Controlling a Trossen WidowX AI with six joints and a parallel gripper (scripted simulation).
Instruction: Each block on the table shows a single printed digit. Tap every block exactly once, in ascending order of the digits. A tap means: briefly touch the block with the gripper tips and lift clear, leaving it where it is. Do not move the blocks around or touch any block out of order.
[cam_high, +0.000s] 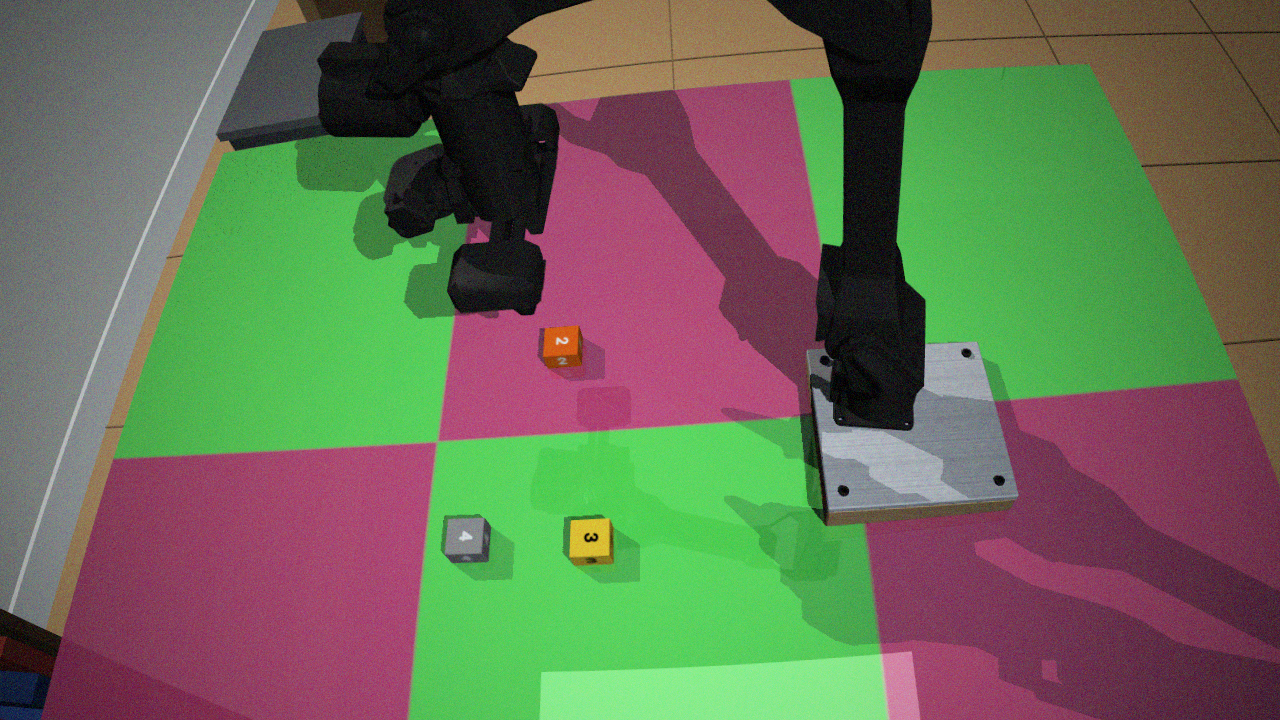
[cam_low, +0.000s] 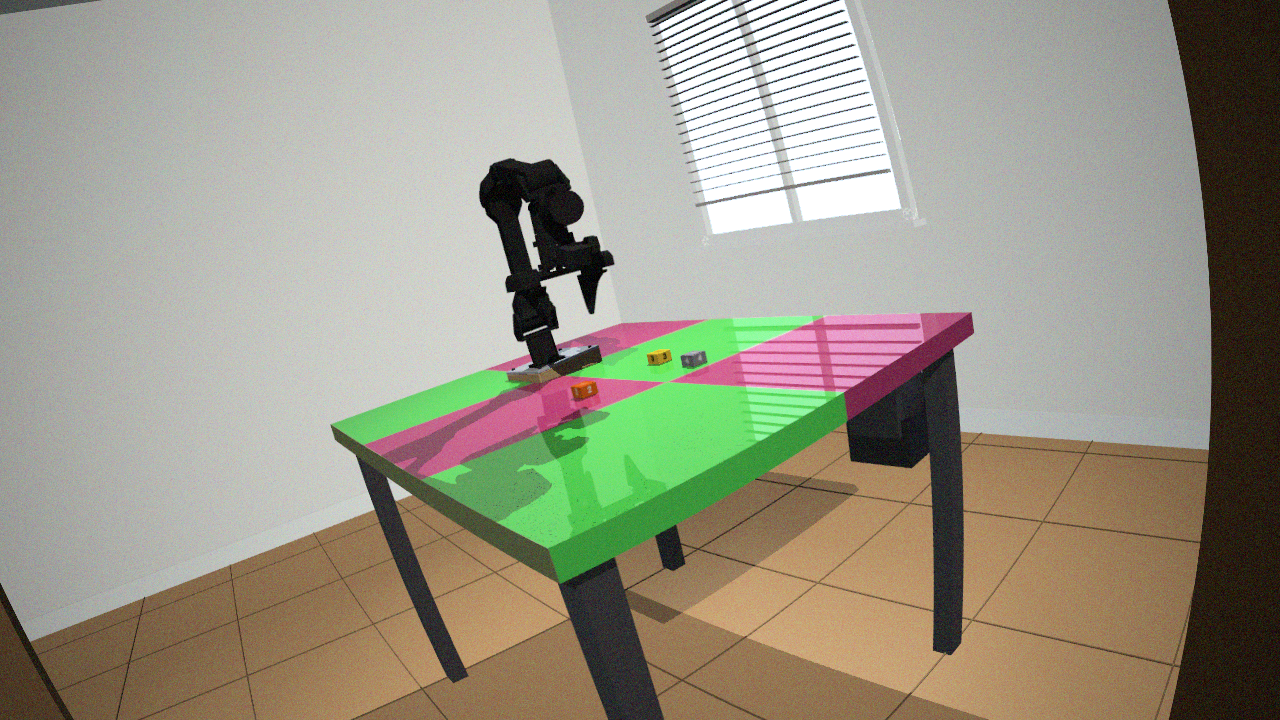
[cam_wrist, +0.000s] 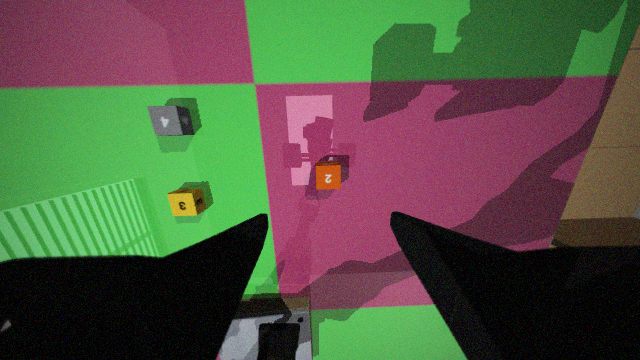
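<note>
Now: the yellow block 18 cm to the left of my gripper tip, 12 cm below it and 6 cm behind it. The rest, counted from my gripper tip: grey block 19 cm to the left, 12 cm below, 5 cm ahead.
</note>
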